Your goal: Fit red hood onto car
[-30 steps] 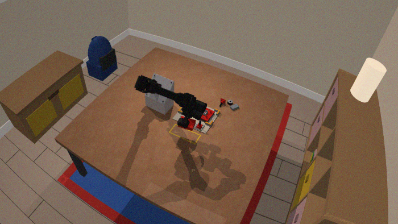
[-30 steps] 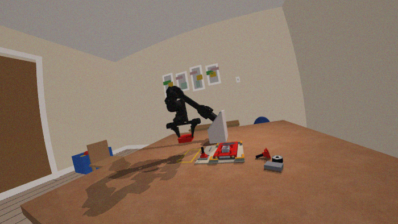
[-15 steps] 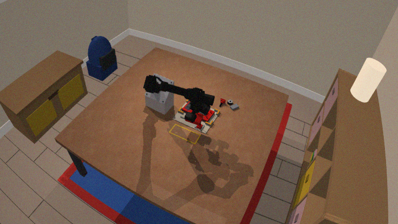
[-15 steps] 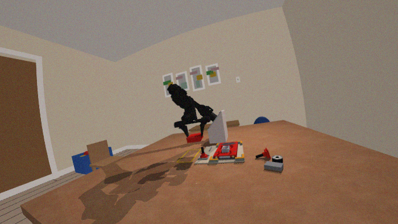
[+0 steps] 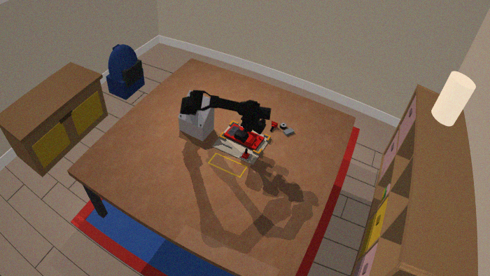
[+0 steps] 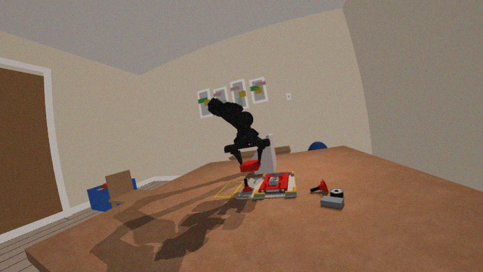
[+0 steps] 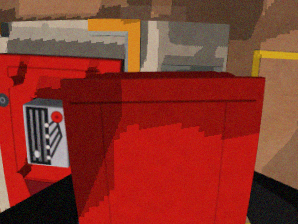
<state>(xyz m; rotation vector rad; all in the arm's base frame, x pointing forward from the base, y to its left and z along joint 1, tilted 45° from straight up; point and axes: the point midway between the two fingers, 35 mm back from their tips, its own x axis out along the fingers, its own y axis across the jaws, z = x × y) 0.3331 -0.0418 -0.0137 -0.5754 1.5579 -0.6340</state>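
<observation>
Now: the grey engine block 9 cm to the left of my gripper tip and 8 cm below it. The rest, counted from my gripper tip: black wheel (12 cm ahead, 29 cm to the left, 10 cm below); red hood (1 cm above); grey jig (3 cm behind, 7 cm to the left, 10 cm below).
</observation>
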